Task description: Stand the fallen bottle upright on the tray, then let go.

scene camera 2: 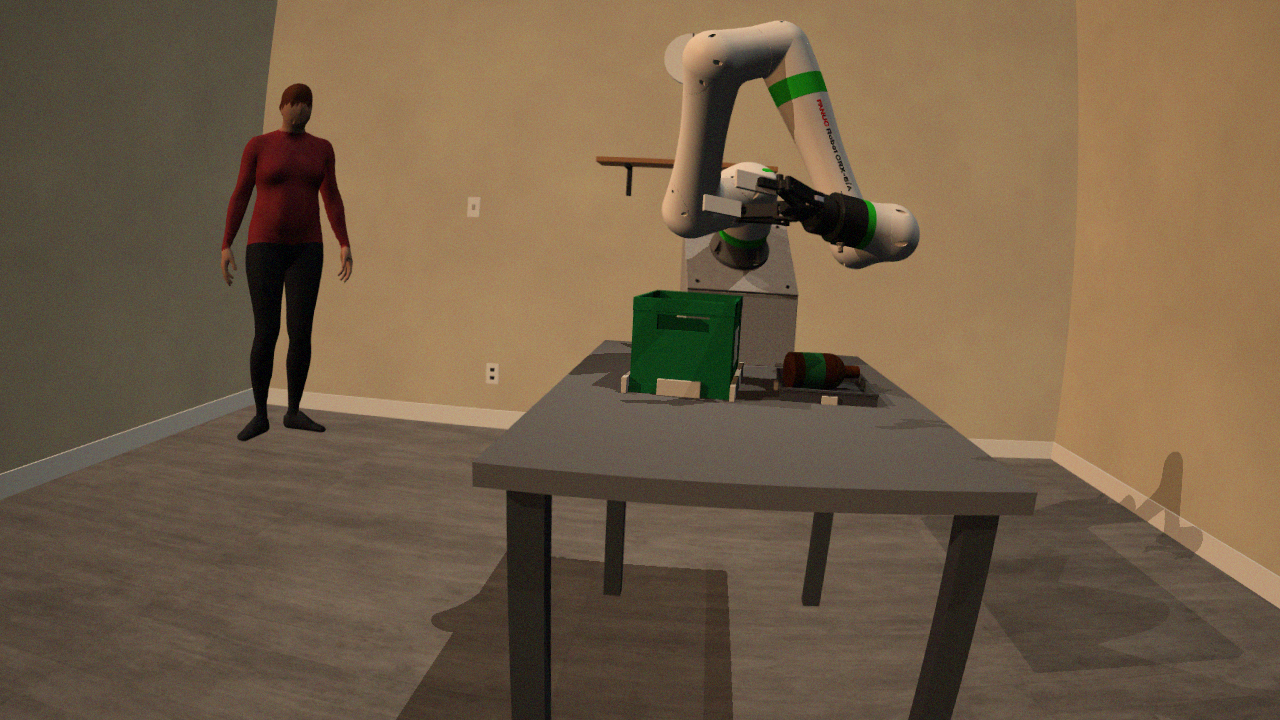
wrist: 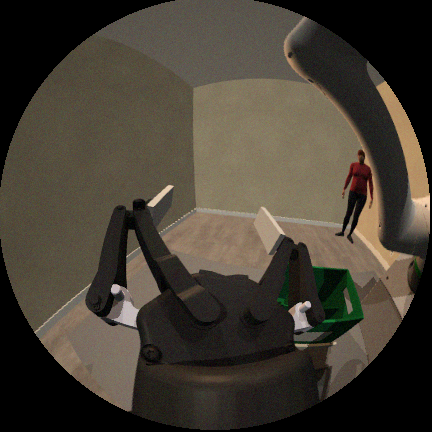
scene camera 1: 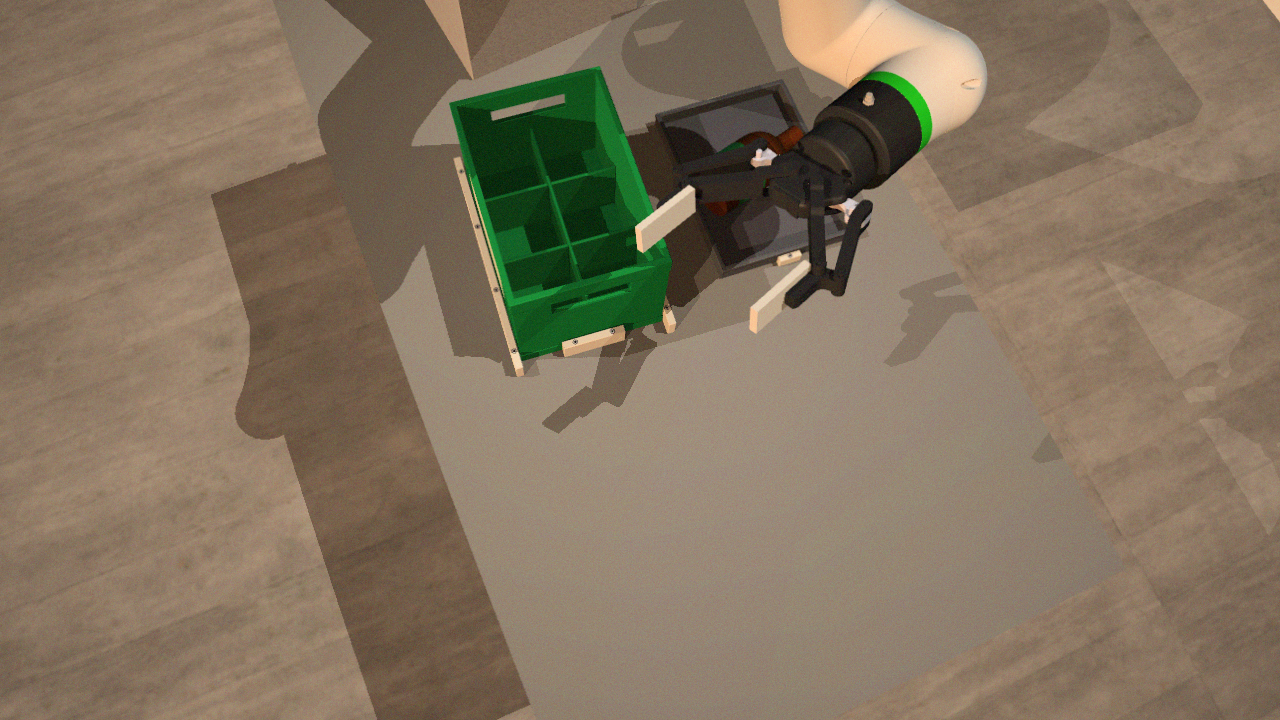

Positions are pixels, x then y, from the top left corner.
Labels:
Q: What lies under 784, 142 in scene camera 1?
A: A brown bottle.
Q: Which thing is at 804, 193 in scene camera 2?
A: The gripper.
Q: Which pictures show the gripper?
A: Scene camera 2, the wrist view and scene camera 1: all of them.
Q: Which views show the brown bottle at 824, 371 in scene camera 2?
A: Scene camera 2 and scene camera 1 only.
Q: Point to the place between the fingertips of the gripper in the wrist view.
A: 215, 205

